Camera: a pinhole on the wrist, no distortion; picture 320 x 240 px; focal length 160.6 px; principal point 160.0 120.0 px. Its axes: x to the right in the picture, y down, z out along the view. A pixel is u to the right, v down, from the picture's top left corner.
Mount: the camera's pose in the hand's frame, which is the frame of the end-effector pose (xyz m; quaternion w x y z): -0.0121 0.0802 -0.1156 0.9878 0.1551 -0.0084 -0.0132
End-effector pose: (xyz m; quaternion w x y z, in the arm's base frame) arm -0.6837 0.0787 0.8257 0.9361 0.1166 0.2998 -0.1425
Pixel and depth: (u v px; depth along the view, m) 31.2 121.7 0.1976
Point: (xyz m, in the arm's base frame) -0.7734 0.1159 0.9893
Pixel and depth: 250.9 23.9 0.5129
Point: -0.4589 -0.4098 0.8446
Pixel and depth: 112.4 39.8 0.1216
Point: -0.7389 0.0819 0.8398
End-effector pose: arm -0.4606 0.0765 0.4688 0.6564 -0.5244 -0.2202 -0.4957
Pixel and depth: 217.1 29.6 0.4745
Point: -0.6294 0.2633 0.8252
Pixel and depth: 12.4 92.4 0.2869
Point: -0.5863 0.3232 0.3113
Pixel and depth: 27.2 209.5 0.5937
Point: -0.3433 0.7740 0.1439
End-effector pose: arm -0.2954 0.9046 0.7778 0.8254 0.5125 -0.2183 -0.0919
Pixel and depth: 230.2 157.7 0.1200
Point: -0.2698 0.9153 0.8520
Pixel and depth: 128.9 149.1 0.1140
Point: -0.3316 0.9490 0.8259
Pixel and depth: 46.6 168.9 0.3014
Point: -0.5939 0.8692 0.8636
